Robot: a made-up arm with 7 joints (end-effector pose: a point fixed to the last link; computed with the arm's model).
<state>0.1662 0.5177 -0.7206 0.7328 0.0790 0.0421 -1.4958</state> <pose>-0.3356 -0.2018 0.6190 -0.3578 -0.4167 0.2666</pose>
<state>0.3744 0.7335 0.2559 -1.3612 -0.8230 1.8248 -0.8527</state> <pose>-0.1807 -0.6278 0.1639 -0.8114 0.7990 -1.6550</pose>
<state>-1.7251 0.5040 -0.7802 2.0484 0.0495 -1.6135 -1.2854</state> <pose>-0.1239 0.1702 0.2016 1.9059 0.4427 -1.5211</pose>
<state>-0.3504 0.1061 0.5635 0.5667 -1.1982 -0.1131 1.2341</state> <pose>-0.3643 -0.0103 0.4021 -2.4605 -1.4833 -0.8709</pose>
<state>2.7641 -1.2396 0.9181 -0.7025 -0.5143 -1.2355 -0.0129</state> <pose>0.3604 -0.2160 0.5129 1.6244 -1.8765 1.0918</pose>
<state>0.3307 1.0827 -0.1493 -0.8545 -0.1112 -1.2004 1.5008</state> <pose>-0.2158 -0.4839 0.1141 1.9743 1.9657 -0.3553</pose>
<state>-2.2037 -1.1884 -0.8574 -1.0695 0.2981 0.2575 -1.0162</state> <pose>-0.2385 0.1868 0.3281 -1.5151 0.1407 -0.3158</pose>
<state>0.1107 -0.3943 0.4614 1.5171 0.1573 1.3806 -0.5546</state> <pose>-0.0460 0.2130 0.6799 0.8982 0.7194 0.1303</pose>
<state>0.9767 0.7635 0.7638 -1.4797 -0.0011 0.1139 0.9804</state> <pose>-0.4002 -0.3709 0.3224 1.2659 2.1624 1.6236</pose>
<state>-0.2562 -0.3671 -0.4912 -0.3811 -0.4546 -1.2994 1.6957</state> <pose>-0.2403 -0.4570 0.5995 1.6472 0.7773 -0.8677</pose>
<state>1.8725 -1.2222 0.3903 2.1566 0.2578 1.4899 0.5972</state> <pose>-0.3969 0.1032 0.3756 -0.6052 1.5754 -1.8188</pose>
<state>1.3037 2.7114 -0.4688 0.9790 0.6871 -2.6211 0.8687</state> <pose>-0.5111 -0.1889 1.0129 0.9475 -0.1562 2.3265</pose>
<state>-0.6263 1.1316 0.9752 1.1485 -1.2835 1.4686 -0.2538</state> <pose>-0.2220 -0.3784 0.4793 -2.5115 1.2297 -1.1126</pose>
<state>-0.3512 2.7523 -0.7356 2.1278 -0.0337 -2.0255 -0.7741</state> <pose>-0.3584 -0.3396 0.3699 0.0452 2.9570 -0.8525</pose>
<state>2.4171 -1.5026 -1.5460 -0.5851 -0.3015 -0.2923 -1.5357</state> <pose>-0.0591 0.3782 0.5702 -0.6269 -0.4971 -1.8698</pose>
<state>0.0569 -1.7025 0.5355 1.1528 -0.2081 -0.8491 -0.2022</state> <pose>-0.4357 0.1933 0.5602 -0.4722 -0.7403 -1.4828</pose>
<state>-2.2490 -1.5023 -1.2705 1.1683 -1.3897 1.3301 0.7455</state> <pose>0.1591 -0.2219 0.5082 -0.9102 -0.5768 -0.5191</pose>
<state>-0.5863 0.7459 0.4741 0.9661 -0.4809 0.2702 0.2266</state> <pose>-0.2510 -0.1539 0.3380 2.3279 0.7865 0.8564</pose>
